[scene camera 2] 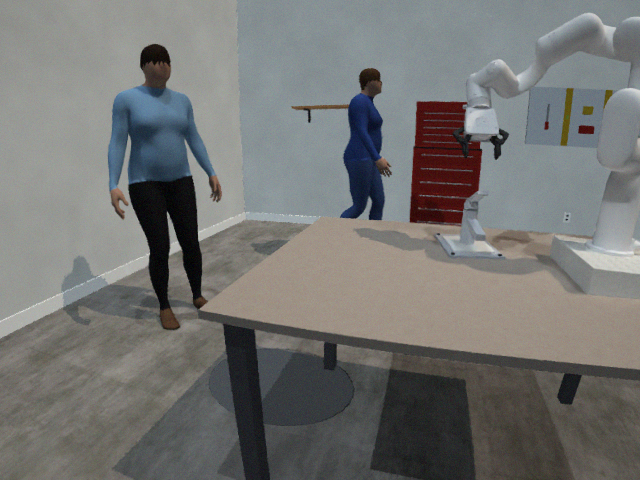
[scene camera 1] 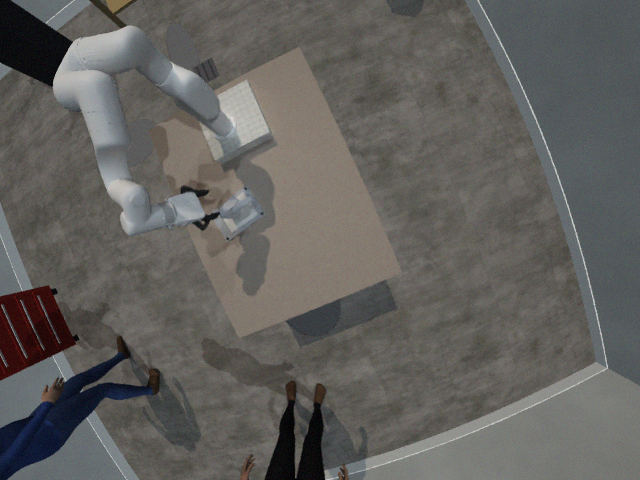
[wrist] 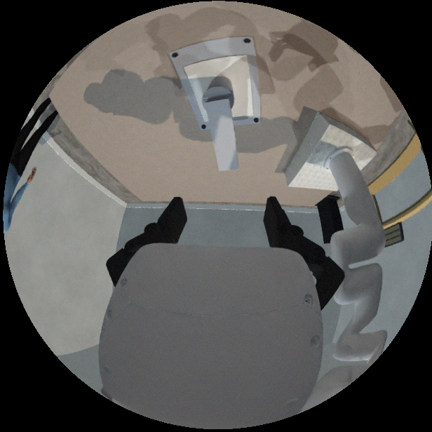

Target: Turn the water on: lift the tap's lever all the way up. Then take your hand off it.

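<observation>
The grey tap stands upright on its square base plate on the table. Its lever sits at the top and slants upward in scene camera 2; whether it is at its upper stop I cannot tell. In the wrist view a long grey bar runs from the tap's top towards the fingers; lever and spout are hard to tell apart there. My gripper is open and empty, above the lever and apart from it, with a visible gap in scene camera 2.
The arm's white base block stands beside the tap on the table. A person in light blue and one in dark blue stand beyond the table. A red tool cabinet is by the wall.
</observation>
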